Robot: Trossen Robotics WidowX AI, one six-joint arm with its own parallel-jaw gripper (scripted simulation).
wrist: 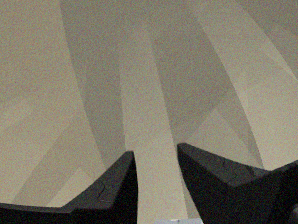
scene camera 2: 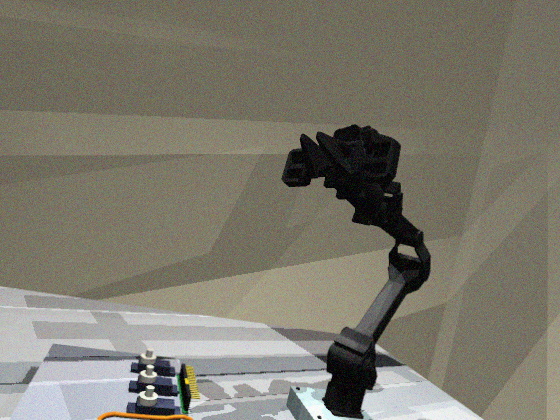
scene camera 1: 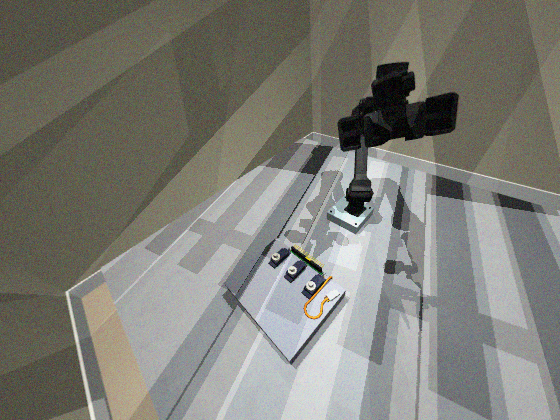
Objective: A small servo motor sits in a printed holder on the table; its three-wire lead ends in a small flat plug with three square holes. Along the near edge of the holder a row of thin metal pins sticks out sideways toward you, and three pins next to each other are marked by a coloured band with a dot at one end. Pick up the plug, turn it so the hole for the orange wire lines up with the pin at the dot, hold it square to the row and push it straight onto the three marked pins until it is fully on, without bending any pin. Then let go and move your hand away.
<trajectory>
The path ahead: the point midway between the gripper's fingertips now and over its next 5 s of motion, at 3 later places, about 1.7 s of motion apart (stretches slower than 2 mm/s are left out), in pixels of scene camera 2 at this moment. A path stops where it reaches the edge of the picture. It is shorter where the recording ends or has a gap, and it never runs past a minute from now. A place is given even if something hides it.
My gripper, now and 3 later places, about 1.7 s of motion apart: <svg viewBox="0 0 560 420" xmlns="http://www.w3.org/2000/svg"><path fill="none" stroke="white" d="M309 135L203 206L146 305L164 406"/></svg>
</trajectory>
